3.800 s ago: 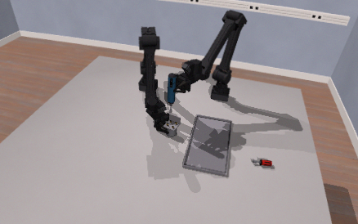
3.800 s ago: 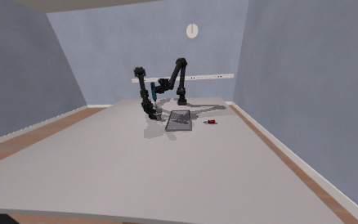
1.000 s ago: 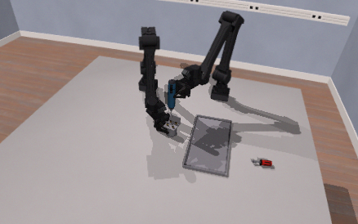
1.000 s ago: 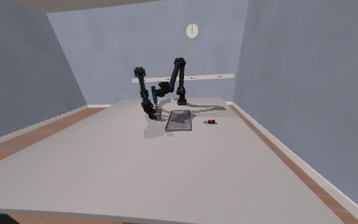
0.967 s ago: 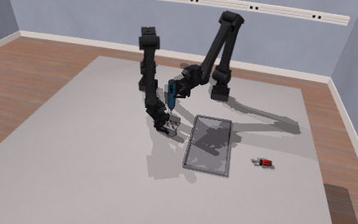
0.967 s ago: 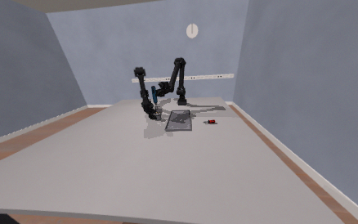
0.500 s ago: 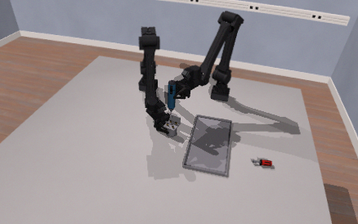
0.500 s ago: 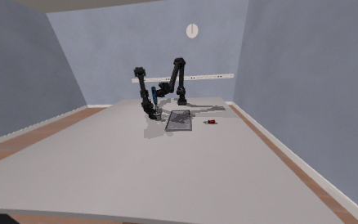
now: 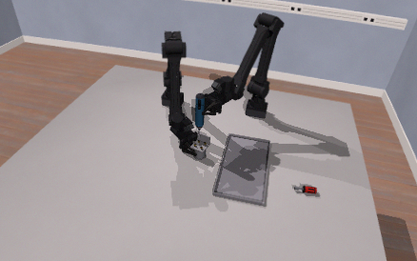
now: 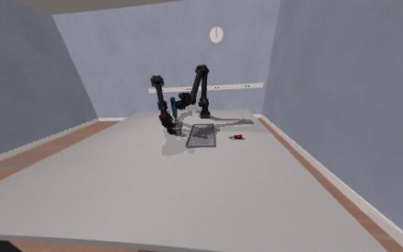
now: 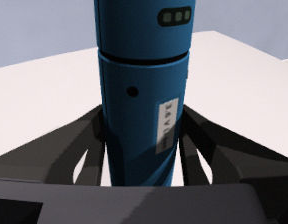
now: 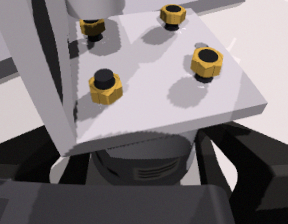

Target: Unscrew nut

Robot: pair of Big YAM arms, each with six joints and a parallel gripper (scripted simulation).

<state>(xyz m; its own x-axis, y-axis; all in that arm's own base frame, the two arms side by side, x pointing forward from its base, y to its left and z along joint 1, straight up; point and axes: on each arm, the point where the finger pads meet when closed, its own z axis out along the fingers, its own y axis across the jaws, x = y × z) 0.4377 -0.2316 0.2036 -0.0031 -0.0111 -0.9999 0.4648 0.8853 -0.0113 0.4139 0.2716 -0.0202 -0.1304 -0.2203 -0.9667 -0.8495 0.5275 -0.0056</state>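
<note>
Right now the grey bracket is 50 mm above my right hand. Also, from my right hand: flat grey tray (30 mm ahead, 220 mm to the left, 20 mm below); then nut (10 mm ahead, 20 mm to the right, 50 mm above); then grey tip (20 mm behind, 10 mm to the right, 90 mm above).
</note>
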